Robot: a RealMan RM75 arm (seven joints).
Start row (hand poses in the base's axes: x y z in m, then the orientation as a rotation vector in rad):
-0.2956, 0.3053, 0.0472, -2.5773, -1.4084, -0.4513
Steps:
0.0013, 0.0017, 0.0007, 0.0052, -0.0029, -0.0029
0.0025, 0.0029, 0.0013, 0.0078, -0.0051, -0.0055
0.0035, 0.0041, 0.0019, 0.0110, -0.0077, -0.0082
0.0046, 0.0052, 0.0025, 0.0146, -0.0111, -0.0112
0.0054, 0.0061, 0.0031, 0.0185, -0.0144, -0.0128
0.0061, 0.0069, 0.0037, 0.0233, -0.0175, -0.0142
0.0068, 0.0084, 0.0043, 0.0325, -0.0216, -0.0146
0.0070, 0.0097, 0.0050, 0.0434, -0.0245, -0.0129
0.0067, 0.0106, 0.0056, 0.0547, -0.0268, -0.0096
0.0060, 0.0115, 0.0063, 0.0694, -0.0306, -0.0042
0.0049, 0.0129, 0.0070, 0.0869, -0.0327, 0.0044
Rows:
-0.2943, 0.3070, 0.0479, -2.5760, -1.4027, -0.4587
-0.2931, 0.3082, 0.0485, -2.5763, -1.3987, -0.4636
-0.2921, 0.3094, 0.0491, -2.5764, -1.3944, -0.4694
-0.2910, 0.3105, 0.0497, -2.5764, -1.3897, -0.4765
-0.2902, 0.3114, 0.0503, -2.5750, -1.3865, -0.4834
-0.2895, 0.3122, 0.0509, -2.5727, -1.3829, -0.4906
-0.2888, 0.3137, 0.0515, -2.5662, -1.3783, -0.5015
-0.2886, 0.3150, 0.0522, -2.5565, -1.3749, -0.5113
-0.2889, 0.3159, 0.0528, -2.5451, -1.3730, -0.5203
-0.2896, 0.3168, 0.0535, -2.5294, -1.3721, -0.5328
-0.2907, 0.3182, 0.0542, -2.5087, -1.3728, -0.5439

